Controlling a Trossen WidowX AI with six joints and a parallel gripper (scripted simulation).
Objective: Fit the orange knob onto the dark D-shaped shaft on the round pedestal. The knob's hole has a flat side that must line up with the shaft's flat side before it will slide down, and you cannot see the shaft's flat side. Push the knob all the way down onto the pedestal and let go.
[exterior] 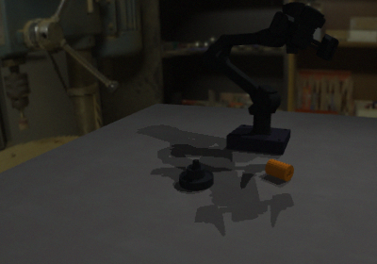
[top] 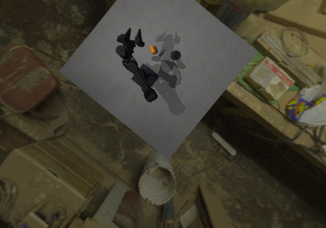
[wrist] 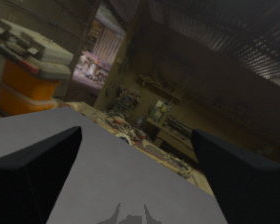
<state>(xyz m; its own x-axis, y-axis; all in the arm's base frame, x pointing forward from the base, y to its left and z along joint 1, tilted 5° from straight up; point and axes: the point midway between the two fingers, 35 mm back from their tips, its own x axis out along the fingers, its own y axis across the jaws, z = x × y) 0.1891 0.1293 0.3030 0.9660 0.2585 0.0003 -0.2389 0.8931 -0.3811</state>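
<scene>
The orange knob lies 6 cm ahead of my gripper tip, 7 cm to the right of it and 33 cm below it. The rest, counted from my gripper tip: dark round pedestal: 13 cm ahead, 27 cm to the right, 32 cm below.
</scene>
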